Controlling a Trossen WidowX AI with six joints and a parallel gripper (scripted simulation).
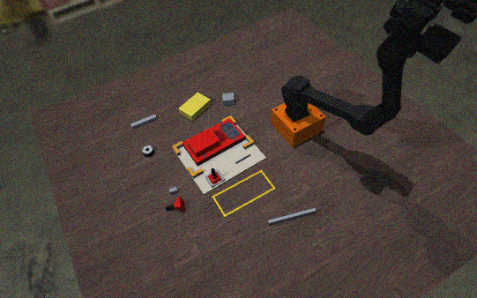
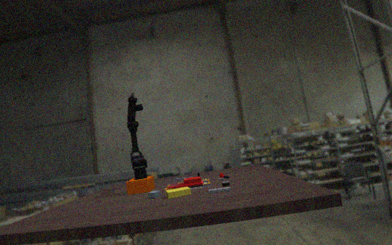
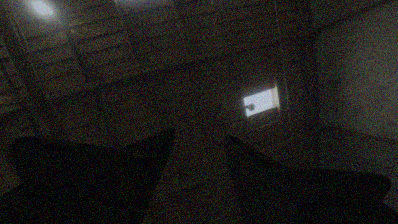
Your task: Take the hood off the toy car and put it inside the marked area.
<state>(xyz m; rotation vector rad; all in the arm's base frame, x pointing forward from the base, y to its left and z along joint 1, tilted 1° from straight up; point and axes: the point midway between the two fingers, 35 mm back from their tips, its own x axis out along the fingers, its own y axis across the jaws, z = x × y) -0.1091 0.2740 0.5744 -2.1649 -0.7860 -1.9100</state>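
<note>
My gripper tip is 65 cm above the red hood, 44 cm short of it and 33 cm to the left of it. Also, from my gripper tip: grey cube 68 cm below, 50 cm to the right, 27 cm ahead; long grey bar 69 cm below, 29 cm ahead, 4 cm to the left; yellow block 68 cm below, 53 cm to the right, 40 cm ahead.
</note>
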